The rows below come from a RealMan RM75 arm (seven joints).
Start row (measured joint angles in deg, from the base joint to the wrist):
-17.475 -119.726 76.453 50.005 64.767 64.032 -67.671
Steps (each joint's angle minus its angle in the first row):
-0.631 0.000 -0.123 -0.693 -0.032 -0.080 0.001
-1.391 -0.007 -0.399 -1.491 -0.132 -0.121 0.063
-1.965 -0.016 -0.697 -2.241 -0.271 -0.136 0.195
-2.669 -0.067 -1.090 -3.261 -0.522 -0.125 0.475
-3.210 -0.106 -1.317 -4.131 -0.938 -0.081 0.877
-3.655 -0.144 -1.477 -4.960 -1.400 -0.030 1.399
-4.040 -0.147 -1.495 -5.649 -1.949 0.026 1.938
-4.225 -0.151 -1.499 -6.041 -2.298 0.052 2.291
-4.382 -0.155 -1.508 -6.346 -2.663 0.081 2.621
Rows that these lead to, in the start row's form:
-18.106 -119.726 76.330 49.312 64.735 63.952 -67.670
-18.866 -119.733 76.054 48.514 64.635 63.911 -67.608
-19.440 -119.742 75.756 47.764 64.496 63.896 -67.476
-20.144 -119.793 75.363 46.744 64.245 63.907 -67.196
-20.685 -119.832 75.136 45.874 63.829 63.951 -66.794
-21.130 -119.870 74.976 45.045 63.367 64.002 -66.272
-21.515 -119.873 74.958 44.356 62.818 64.058 -65.733
-21.700 -119.877 74.954 43.964 62.469 64.084 -65.380
-21.857 -119.881 74.945 43.659 62.104 64.113 -65.050

